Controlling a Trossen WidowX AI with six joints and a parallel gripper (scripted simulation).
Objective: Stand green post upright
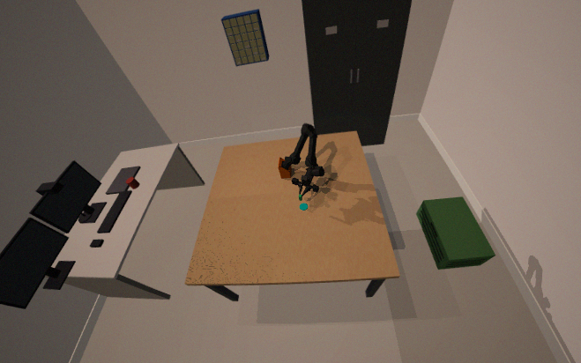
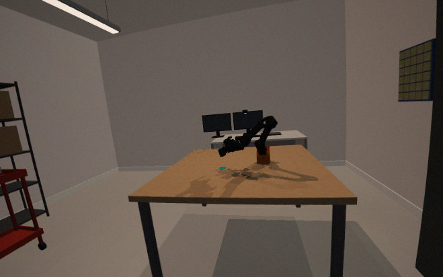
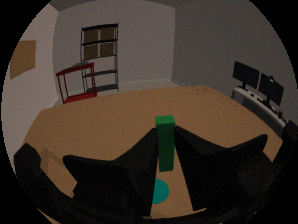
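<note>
Now: gripper tip 1 cm past the cyan circle, 1 cm to the right of it and 15 cm above it. From my gripper tip the other things lie so: green post (2 cm below).
</note>
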